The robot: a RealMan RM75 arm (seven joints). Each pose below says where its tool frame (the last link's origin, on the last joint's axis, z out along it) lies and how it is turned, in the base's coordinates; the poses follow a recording.
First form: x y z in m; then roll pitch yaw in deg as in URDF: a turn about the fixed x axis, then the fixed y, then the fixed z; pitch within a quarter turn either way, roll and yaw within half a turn.
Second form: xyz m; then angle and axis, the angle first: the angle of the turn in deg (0 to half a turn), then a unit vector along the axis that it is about. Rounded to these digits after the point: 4 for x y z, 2 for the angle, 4 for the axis.
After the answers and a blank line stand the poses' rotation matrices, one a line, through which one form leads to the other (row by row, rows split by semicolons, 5 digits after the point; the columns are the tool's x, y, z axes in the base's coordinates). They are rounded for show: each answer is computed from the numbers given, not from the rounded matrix.
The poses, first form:
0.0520 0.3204 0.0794 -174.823 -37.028 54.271
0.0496 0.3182 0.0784 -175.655 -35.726 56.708
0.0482 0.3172 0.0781 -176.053 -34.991 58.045
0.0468 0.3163 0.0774 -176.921 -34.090 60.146
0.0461 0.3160 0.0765 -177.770 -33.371 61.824
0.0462 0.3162 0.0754 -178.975 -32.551 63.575
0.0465 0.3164 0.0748 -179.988 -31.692 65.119
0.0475 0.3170 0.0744 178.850 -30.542 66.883
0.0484 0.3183 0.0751 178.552 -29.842 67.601
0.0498 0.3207 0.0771 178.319 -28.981 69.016
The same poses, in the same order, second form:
0.0520 0.3204 0.0794 158.94 -0.8508 -0.4524 -0.2673
0.0496 0.3182 0.0784 159.57 -0.8449 -0.4694 -0.2567
0.0482 0.3172 0.0781 159.90 -0.8414 -0.4788 -0.2506
0.0468 0.3163 0.0774 160.53 -0.8352 -0.4928 -0.2442
0.0461 0.3160 0.0765 161.18 -0.8300 -0.5036 -0.2399
0.0462 0.3162 0.0754 162.18 -0.8245 -0.5140 -0.2365
0.0465 0.3164 0.0748 163.09 -0.8197 -0.5234 -0.2326
0.0475 0.3170 0.0744 164.24 -0.8141 -0.5344 -0.2272
0.0484 0.3183 0.0751 164.70 -0.8119 -0.5396 -0.2227
0.0498 0.3207 0.0771 165.06 -0.8067 -0.5501 -0.2161

0.46619 0.84021 0.27697; 0.64808 -0.53746 0.53956; 0.60221 -0.07204 -0.79508
0.44561 0.85776 0.25626; 0.67859 -0.51035 0.52826; 0.58391 -0.06150 -0.80949
0.43359 0.86734 0.24438; 0.69510 -0.49451 0.52183; 0.57345 -0.05639 -0.81730
0.41225 0.88103 0.23202; 0.71826 -0.47096 0.51215; 0.56049 -0.04448 -0.82696
0.39433 0.89094 0.22523; 0.73617 -0.45296 0.50288; 0.55006 -0.03250 -0.83449
0.37512 0.89966 0.22339; 0.75484 -0.43634 0.48972; 0.53805 -0.01508 -0.84278
0.35800 0.90723 0.22084; 0.77191 -0.42064 0.47668; 0.52535 -0.00018 -0.85088
0.33814 0.91552 0.21793; 0.79210 -0.40191 0.45939; 0.50817 0.01729 -0.86108
0.33053 0.91947 0.21292; 0.80196 -0.39256 0.45029; 0.49761 0.02192 -0.86712
0.31327 0.92819 0.20082; 0.81677 -0.37122 0.44169; 0.48452 0.02566 -0.87440

